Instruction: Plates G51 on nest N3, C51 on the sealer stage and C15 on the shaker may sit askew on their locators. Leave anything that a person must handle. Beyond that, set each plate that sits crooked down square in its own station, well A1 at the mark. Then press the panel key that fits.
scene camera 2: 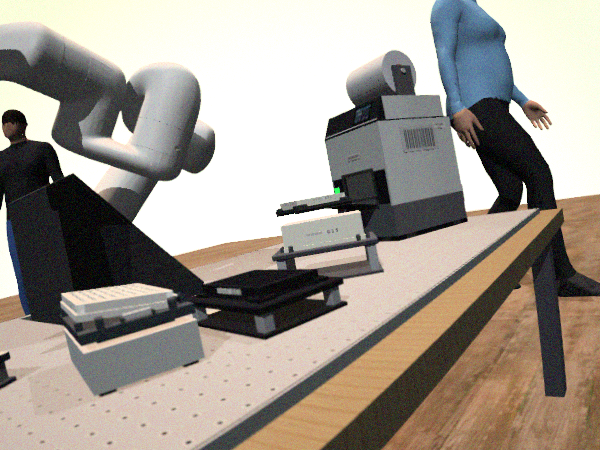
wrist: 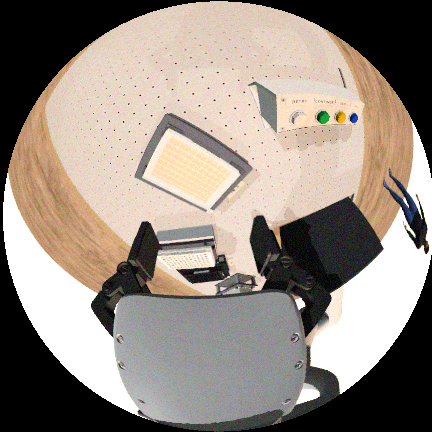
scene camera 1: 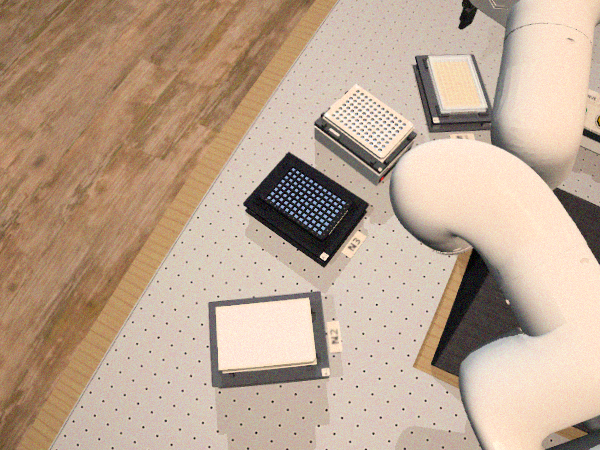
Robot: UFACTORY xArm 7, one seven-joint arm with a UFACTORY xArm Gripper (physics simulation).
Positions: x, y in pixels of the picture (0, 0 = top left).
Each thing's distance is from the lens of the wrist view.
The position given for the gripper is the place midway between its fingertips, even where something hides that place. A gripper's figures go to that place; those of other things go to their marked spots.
gripper (wrist: 201, 230): 12 cm
button box (wrist: 277, 100): 18 cm
